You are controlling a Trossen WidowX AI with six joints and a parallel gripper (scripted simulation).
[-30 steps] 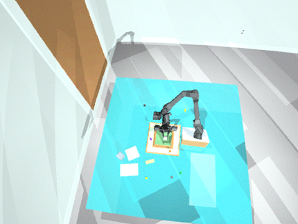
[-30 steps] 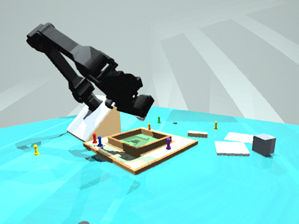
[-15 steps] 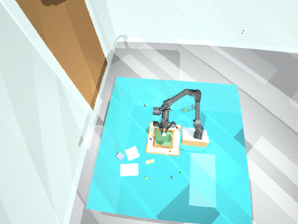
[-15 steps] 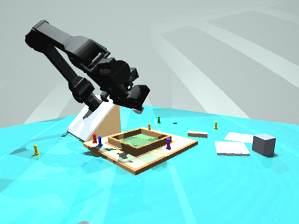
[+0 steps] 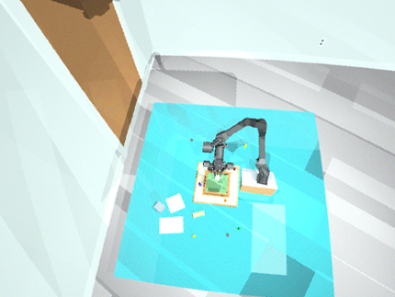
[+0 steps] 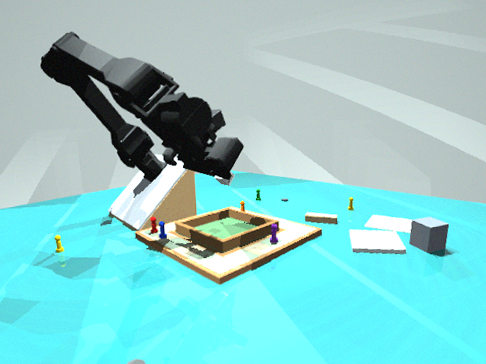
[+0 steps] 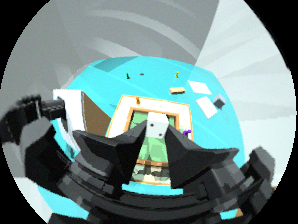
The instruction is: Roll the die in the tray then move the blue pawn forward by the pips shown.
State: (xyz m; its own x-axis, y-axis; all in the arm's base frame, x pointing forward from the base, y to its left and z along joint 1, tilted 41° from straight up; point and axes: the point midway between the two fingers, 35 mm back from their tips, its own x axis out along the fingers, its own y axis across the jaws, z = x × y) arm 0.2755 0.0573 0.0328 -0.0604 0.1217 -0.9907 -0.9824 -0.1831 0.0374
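Right now the white die is right at my gripper tip. The rest, counted from my gripper tip: orange pawn: 80 mm behind, 100 mm to the left, 100 mm below; then purple pawn: 110 mm ahead, 40 mm to the left, 100 mm below; then green tray: 120 mm below.
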